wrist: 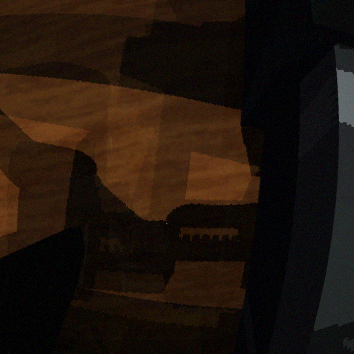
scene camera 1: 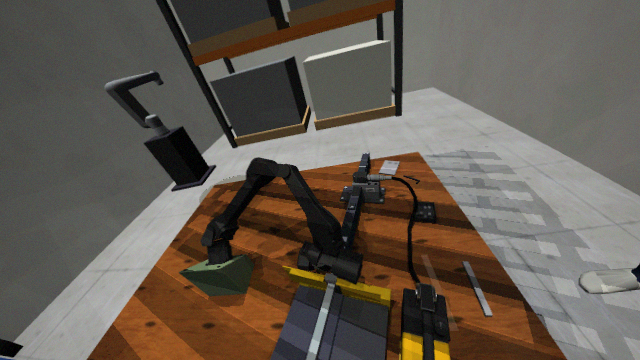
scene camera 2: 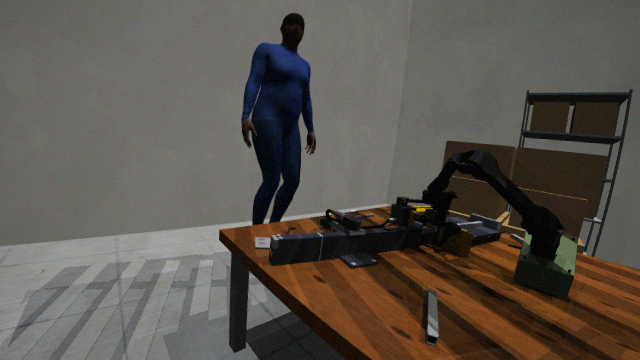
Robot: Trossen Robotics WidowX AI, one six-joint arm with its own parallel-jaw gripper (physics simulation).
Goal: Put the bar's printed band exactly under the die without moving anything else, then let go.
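Pixels of known places: gripper, fingertip midpoint: (wrist: 209, 241) (scene camera 2: 428, 242); arm's base, origin of the base link: (scene camera 1: 220, 261) (scene camera 2: 543, 248).
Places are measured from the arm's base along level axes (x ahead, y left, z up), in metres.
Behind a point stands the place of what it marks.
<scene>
A long dark bar (scene camera 1: 354, 211) {z -0.040, x 0.465, y 0.155 m} (scene camera 2: 361, 243) {z -0.073, x 0.487, y 0.304 m} (wrist: 281, 175) {z -0.087, x 0.387, y 0.005 m} runs across the table through a clamp-like block (scene camera 1: 372, 191) (scene camera 2: 348, 223). Scene camera 2 shows a thin pale band (scene camera 2: 321, 246) {z -0.069, x 0.537, y 0.442 m} around the bar near its far end. In line with the bar, a pale grey strip (scene camera 1: 320, 321) {z -0.046, x 0.322, y -0.184 m} (scene camera 2: 470, 223) {z -0.046, x 0.264, y -0.330 m} lies on a dark grey bed (scene camera 1: 358, 328) {z -0.066, x 0.411, y -0.202 m} behind a yellow guard (scene camera 1: 361, 287) {z -0.023, x 0.437, y -0.127 m} (scene camera 2: 459, 243) {z -0.077, x 0.255, y -0.046 m}. My gripper (scene camera 1: 331, 266) {z -0.101, x 0.361, y -0.011 m} (scene camera 2: 438, 214) is open and empty, low over the bar's near end by the guard. I cannot tell which part is the die.
The arm's green base (scene camera 1: 220, 275) {z 0.015, x 0.034, y -0.059 m} stands at the table's left. A black and yellow machine (scene camera 1: 426, 321) {z 0.018, x 0.550, y -0.228 m} with a black cable (scene camera 1: 409, 221) {z -0.092, x 0.654, y 0.107 m} is at the right, beside a loose grey tube (scene camera 1: 477, 287) (scene camera 2: 432, 316). A person in blue (scene camera 2: 279, 118) stands beyond the table. A shelf rack (scene camera 1: 398, 57) stands behind.
</scene>
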